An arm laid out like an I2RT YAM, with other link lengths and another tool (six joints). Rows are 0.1 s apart.
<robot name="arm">
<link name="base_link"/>
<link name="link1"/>
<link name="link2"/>
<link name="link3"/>
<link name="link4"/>
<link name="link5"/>
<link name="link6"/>
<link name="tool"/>
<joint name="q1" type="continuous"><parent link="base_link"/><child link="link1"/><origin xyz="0 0 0.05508" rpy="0 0 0"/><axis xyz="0 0 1"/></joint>
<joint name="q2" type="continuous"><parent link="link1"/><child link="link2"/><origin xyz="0.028 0.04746 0.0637" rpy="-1.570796 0 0"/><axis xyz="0 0 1"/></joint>
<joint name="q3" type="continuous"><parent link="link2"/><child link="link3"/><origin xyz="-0.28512 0 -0.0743" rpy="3.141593 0 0"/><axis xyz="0 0 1"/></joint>
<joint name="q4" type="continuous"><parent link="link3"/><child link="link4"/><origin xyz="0.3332 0.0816 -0.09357" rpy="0 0 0"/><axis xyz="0 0 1"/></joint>
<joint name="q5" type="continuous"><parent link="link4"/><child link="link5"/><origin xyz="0.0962 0.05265 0.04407" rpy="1.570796 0 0"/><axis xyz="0 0 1"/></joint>
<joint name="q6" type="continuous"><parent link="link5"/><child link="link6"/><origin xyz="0.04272 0 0.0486" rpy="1.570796 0 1.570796"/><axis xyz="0 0 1"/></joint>
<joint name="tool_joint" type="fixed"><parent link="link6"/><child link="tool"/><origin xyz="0.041 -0.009 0.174" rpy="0.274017 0 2.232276"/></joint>
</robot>
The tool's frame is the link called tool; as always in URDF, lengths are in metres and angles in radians. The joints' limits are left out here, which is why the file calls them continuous.
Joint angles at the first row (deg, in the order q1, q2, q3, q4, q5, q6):
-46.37 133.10 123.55 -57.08 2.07 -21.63
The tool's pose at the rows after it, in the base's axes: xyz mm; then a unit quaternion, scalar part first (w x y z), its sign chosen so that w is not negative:
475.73, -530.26, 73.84, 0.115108, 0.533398, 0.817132, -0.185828
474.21, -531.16, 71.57, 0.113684, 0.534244, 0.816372, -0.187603
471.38, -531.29, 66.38, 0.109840, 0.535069, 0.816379, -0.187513
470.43, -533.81, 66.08, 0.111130, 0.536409, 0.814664, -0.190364
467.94, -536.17, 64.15, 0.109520, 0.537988, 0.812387, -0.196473
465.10, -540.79, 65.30, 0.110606, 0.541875, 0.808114, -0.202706
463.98, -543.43, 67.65, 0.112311, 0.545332, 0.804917, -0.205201
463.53, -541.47, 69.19, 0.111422, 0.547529, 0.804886, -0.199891
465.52, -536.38, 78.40, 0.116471, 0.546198, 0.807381, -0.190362
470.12, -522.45, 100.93, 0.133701, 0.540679, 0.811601, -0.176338
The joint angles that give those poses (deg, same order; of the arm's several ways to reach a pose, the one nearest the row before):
-46.37 133.10 123.11 -57.01 2.50 -21.67
-46.43 133.10 122.74 -56.73 2.74 -21.65
-46.59 133.10 122.03 -56.44 2.81 -21.67
-46.70 133.10 121.84 -55.99 3.09 -21.65
-46.74 133.10 121.41 -55.51 3.86 -21.58
-46.94 133.10 121.34 -55.05 4.58 -21.37
-47.05 133.10 121.56 -54.94 4.88 -21.06
-47.11 132.97 121.80 -55.55 4.36 -20.73
-47.09 131.98 121.86 -56.36 3.11 -20.73
-46.68 128.33 119.64 -56.38 1.06 -20.82

